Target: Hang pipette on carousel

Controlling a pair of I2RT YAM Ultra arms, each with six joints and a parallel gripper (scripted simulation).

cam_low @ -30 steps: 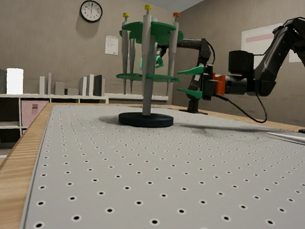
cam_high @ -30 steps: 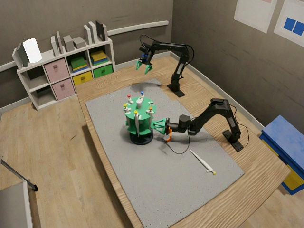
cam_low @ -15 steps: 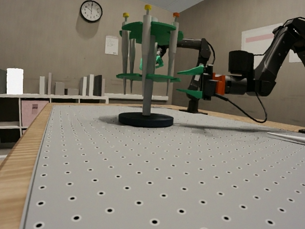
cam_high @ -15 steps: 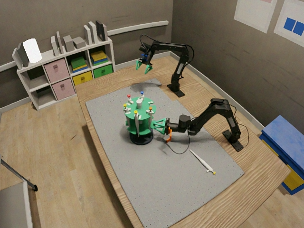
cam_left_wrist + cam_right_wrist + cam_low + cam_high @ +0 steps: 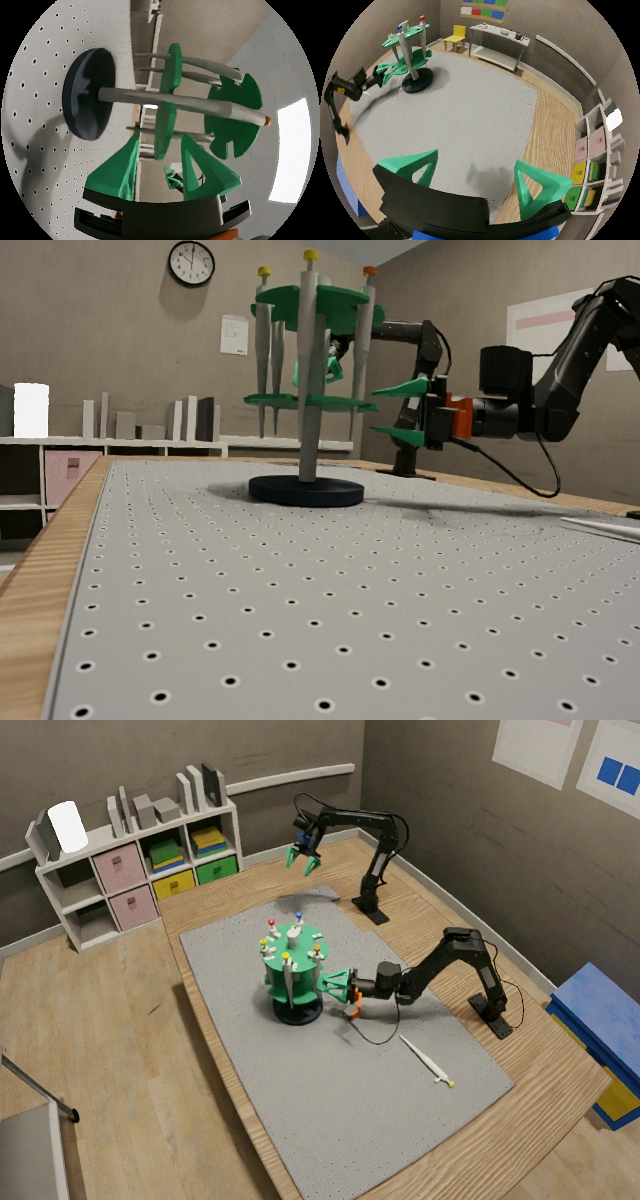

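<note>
Now: the hand pipette 13 cm behind my left hand, 35 cm to the left of it and 12 cm below it.
</note>
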